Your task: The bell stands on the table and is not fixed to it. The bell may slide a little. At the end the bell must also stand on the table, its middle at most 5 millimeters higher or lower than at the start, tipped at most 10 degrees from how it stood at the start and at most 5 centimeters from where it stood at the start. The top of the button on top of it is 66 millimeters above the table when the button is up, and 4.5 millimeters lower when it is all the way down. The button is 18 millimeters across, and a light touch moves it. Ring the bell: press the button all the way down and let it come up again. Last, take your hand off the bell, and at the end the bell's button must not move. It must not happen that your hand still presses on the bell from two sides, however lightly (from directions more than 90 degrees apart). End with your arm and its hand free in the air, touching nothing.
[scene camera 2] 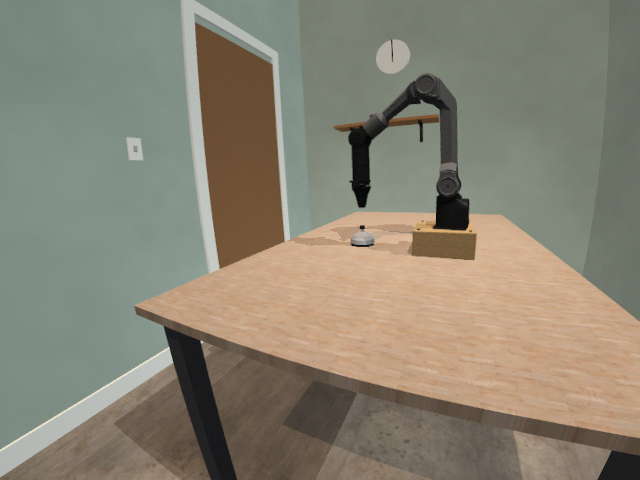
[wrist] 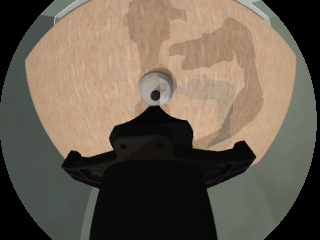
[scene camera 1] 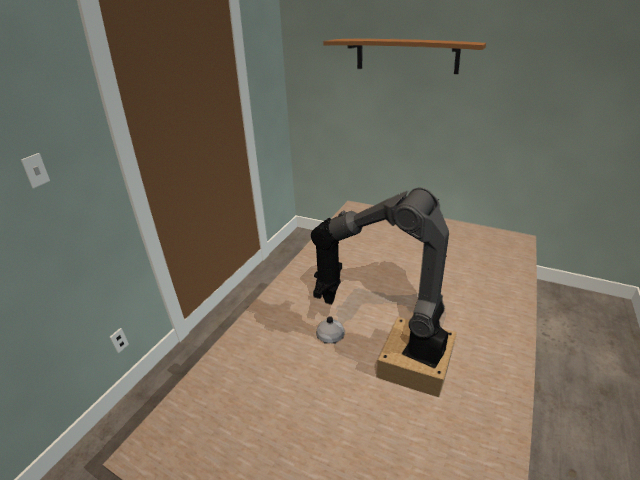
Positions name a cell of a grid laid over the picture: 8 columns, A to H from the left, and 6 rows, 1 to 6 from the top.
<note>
In view: my gripper (scene camera 1: E4) and a silver bell (wrist: D3).
My gripper is seen too in the wrist view (wrist: D3).
</note>
